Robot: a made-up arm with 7 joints.
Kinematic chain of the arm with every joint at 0, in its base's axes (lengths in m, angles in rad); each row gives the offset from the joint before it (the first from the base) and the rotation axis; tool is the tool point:
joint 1: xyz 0 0 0.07 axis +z
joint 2: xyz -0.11 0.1 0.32 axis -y
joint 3: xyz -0.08 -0.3 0 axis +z
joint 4: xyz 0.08 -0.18 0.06 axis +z
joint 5: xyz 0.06 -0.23 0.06 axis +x
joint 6: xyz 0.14 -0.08 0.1 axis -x
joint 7: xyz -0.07 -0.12 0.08 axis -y
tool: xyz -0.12 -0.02 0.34
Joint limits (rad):
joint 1: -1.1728..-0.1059
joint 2: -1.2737..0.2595
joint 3: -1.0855..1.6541
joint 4: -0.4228..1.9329
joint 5: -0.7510..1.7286
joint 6: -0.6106..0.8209
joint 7: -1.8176..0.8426
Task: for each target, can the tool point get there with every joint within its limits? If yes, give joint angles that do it. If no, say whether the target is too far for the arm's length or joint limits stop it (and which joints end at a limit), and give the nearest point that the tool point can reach.
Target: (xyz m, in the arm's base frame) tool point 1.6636 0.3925 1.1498
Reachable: no: too far | nearest point 0.7321 0.1081 0.7545 | short by 1.051 m
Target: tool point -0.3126 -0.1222 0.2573
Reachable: no: joint limits stop it (at a limit: joint 1, joint 3, joint 5, joint 6, joint 7) | nearest point -0.2465 -0.2492 0.0708 | short by 0.235 m
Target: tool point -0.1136 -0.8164 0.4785
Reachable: yes | joints -1.0690 -0.6953 0.0012 0.5036 -0.5072 -0.3967 -1.2466
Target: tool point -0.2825 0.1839 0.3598
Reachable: no: joint limits stop it (at a limit: joint 1, joint 4, joint 5, joint 6, joint 7) | nearest point -0.2893 0.2551 0.3575 | short by 0.072 m
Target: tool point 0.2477 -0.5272 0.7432
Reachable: yes | joints -0.3576 -0.9611 -0.2002 1.3503 -0.4420 0.3721 0.0099
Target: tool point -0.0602 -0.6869 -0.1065
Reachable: yes | joints -1.0651 -0.9596 0.4413 1.0431 1.3732 0.6267 0.0110
